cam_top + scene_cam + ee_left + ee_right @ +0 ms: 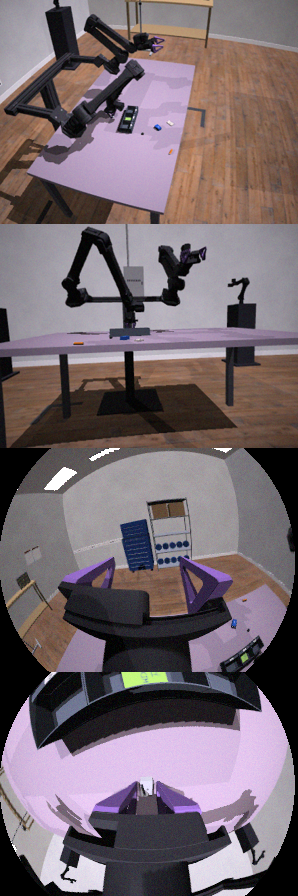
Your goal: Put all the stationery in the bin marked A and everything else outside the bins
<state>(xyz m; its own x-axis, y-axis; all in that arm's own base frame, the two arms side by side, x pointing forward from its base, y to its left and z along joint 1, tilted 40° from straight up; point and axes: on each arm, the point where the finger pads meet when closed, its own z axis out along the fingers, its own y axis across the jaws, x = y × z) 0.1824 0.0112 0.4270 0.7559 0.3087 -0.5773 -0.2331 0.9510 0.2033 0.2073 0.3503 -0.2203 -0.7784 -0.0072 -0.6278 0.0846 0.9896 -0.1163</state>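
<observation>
Now: right hand 14 cm short of the dark bin, 2 cm to the left of it and 1 cm below it. From my right hand the other things lie so: black item 27 cm ahead, 13 cm to the right, 1 cm below; then green item 14 cm ahead, 2 cm to the right; then blue item 36 cm ahead, 5 cm to the right.
</observation>
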